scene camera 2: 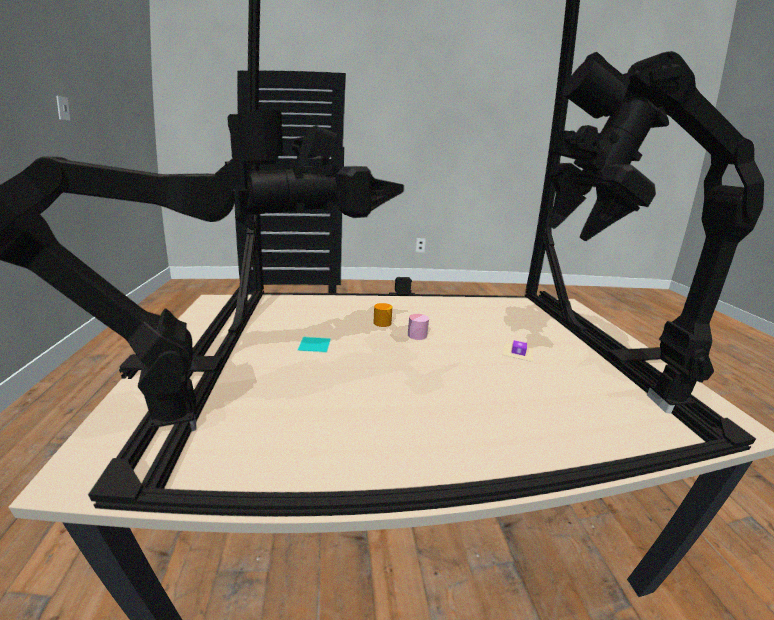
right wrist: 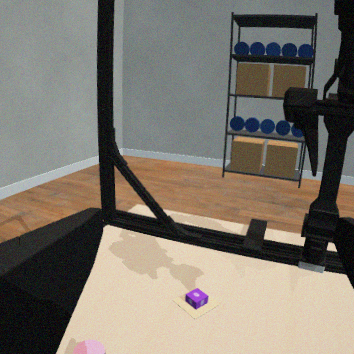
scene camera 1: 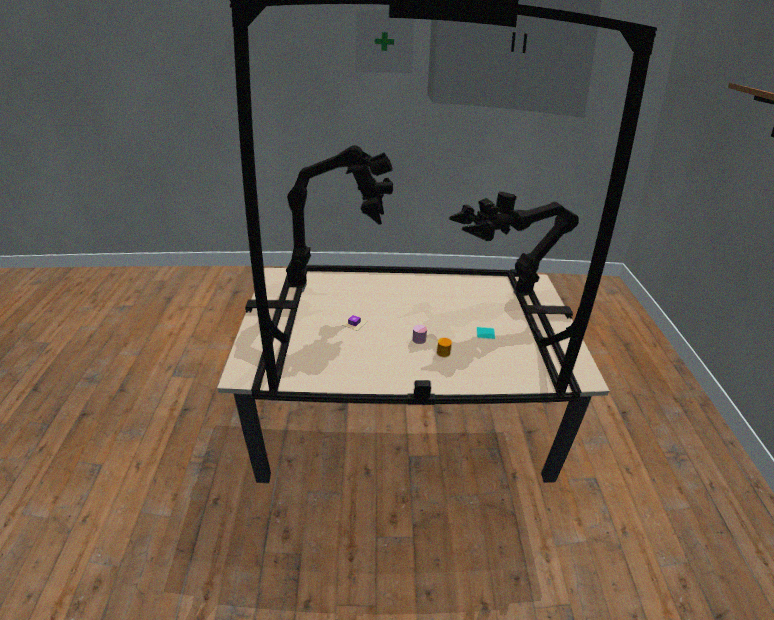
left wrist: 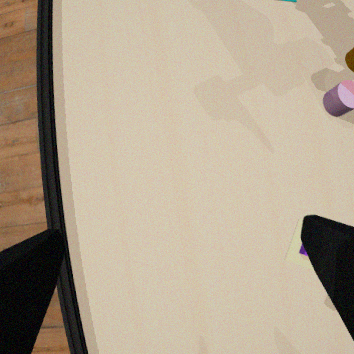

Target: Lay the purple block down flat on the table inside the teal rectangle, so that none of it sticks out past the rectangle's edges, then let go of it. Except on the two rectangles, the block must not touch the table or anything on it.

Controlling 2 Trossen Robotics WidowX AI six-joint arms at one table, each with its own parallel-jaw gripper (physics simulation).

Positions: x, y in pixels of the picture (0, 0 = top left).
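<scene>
In the left wrist view my right gripper is out of frame. My right gripper does show in the right wrist view, in scene camera 1 and in scene camera 2 [388, 186]. On my right gripper [right wrist: 52, 263] and [scene camera 1: 471, 225] are the same spot.
</scene>
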